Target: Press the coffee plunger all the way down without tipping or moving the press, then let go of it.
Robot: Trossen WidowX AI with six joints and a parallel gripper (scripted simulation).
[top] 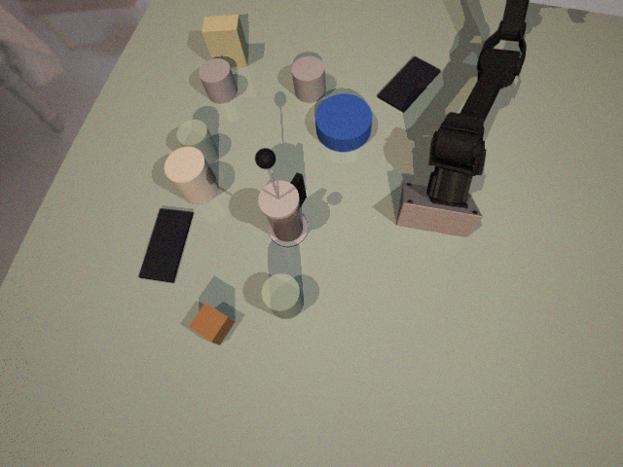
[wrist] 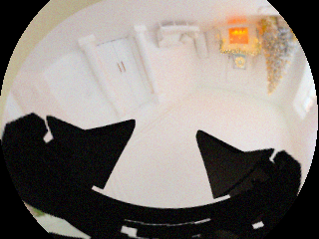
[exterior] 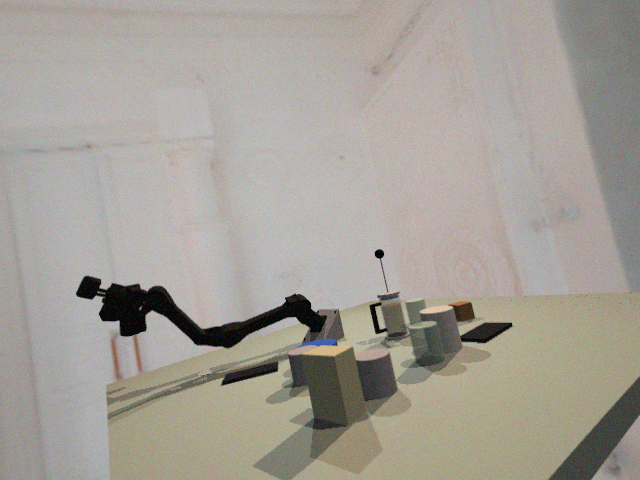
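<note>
My gripper tip is 660 mm to the right of the coffee press, 590 mm short of it and 200 mm above it. From my gripper tip the other things lie so: blue disc: 510 mm ahead, 420 mm to the left, 310 mm below; yellow block: 810 mm ahead, 280 mm below, 240 mm to the left; orange cube: 880 mm to the left, 690 mm ahead, 310 mm below.
</note>
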